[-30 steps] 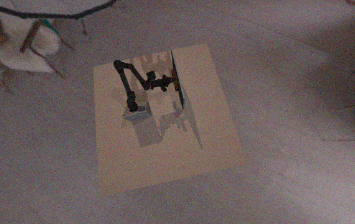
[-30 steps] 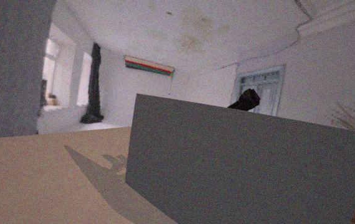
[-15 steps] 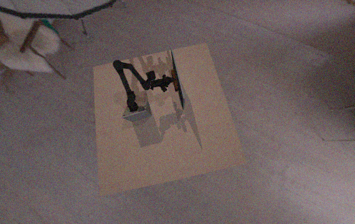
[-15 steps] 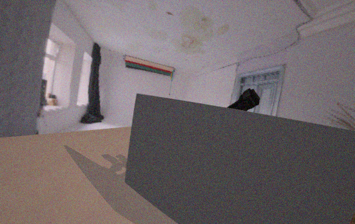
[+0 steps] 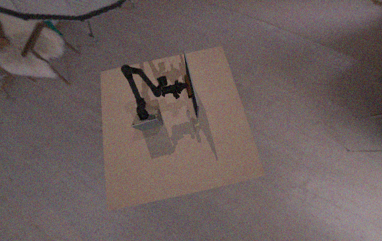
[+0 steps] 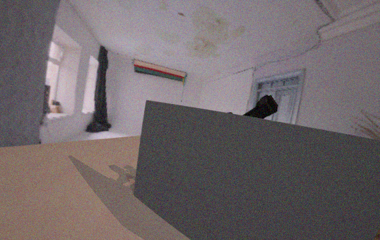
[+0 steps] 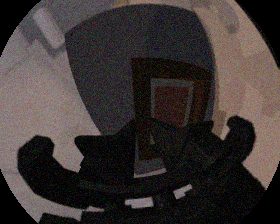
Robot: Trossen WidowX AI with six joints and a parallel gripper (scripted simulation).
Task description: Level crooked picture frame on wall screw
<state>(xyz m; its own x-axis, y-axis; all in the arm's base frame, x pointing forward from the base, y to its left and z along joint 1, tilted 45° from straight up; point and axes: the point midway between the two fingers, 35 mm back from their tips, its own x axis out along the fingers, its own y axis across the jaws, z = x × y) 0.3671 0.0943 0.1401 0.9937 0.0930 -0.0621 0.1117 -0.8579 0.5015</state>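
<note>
My gripper tip is 5 cm above the picture frame and 1 cm to the right of it. From my gripper tip the other things lie so: wall panel: 6 cm below, 2 cm to the left, 2 cm ahead.
</note>
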